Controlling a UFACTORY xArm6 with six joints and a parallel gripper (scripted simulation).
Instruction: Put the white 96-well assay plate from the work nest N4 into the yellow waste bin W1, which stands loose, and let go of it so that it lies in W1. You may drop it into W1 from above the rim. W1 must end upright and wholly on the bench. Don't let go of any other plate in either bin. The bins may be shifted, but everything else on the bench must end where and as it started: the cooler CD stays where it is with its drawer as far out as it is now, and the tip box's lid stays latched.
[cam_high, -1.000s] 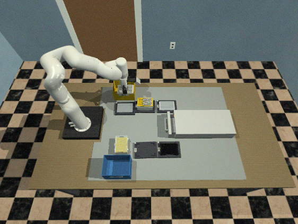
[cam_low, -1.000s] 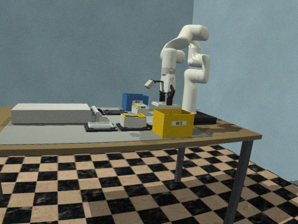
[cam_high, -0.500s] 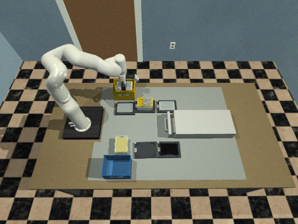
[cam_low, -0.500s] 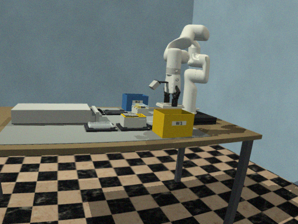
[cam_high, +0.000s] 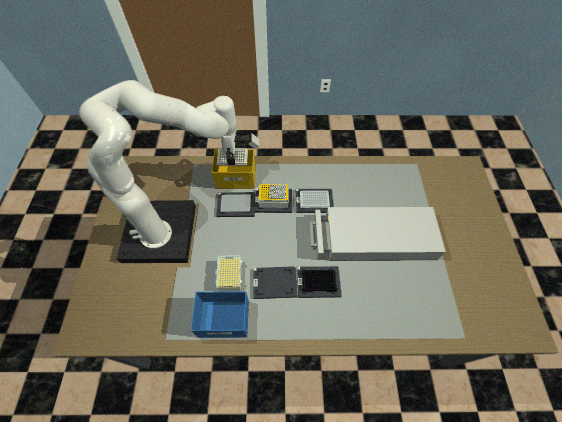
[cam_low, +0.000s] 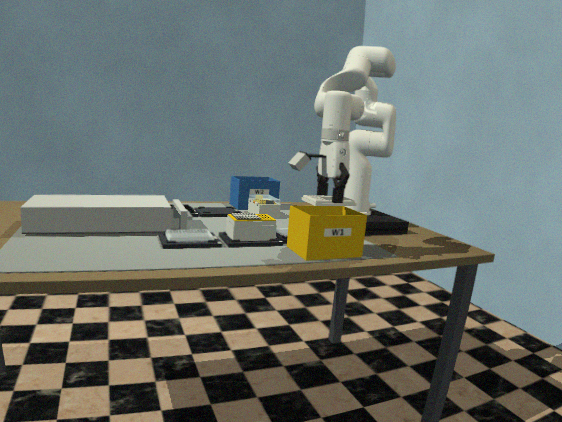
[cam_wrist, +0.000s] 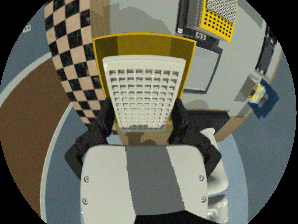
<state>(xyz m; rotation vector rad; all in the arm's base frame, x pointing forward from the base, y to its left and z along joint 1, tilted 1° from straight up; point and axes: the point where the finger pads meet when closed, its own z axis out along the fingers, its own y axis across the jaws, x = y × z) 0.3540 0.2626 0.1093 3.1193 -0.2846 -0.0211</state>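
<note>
Now: hand 1 cm above the white 96-well assay plate. Also, from my hand: dark work nest N4: 9 cm ahead, 54 cm to the right, 15 cm below; drawer: 41 cm ahead, 40 cm to the right, 14 cm below; yellow waste bin W1: 12 cm below.
</note>
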